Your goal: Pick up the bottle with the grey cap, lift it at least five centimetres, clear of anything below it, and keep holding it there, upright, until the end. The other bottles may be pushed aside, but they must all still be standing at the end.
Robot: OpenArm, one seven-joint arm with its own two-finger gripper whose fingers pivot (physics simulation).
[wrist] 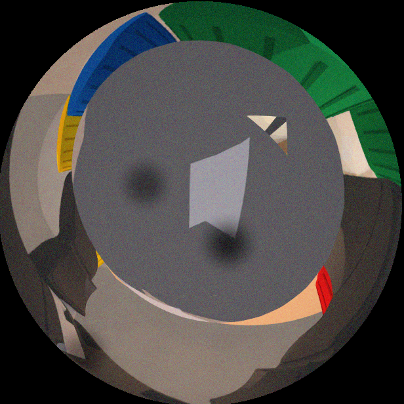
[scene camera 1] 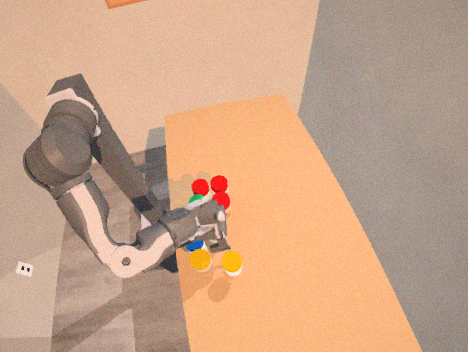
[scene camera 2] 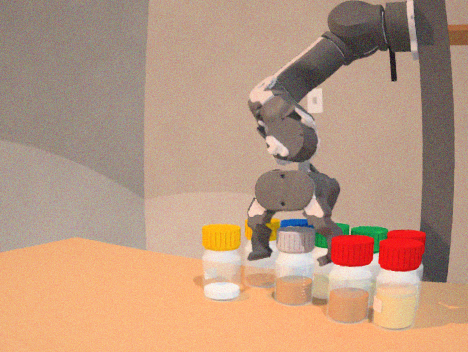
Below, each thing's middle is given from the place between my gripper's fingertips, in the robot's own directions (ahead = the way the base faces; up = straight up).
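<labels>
My gripper's sitting 10 mm above the grey-capped bottle [scene camera 2: 294,267] and 20 mm past it. There's a red-capped bottle [scene camera 2: 350,279] too, and that one is 20 mm ahead of my hand, 90 mm to the left of it and 10 mm below it.
</labels>
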